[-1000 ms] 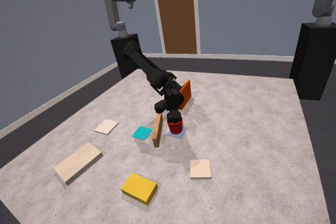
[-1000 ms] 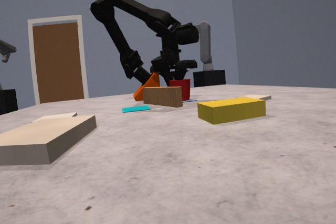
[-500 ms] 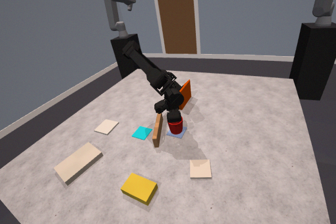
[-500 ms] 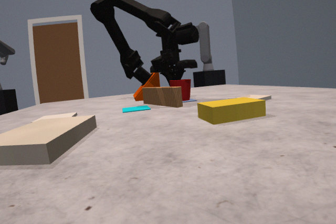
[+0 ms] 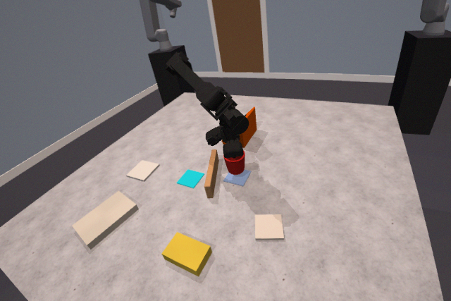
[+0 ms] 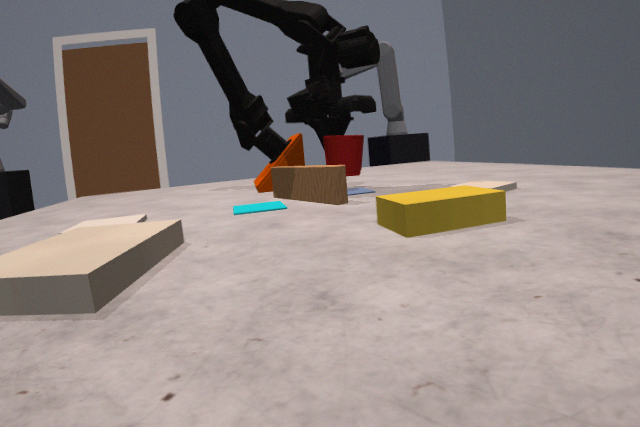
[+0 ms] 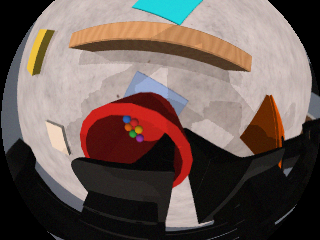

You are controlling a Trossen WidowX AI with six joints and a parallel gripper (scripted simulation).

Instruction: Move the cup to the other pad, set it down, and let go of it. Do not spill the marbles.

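My gripper tip is 160 mm to the left of the cyan pad, 80 mm short of it and 80 mm above it. The rest, counted from my gripper tip: pale blue pad: 80 mm below, 30 mm ahead, 10 mm to the left; wooden board: 70 mm to the right, 50 mm below, 50 mm ahead; red cup: 30 mm ahead, 10 mm to the left.
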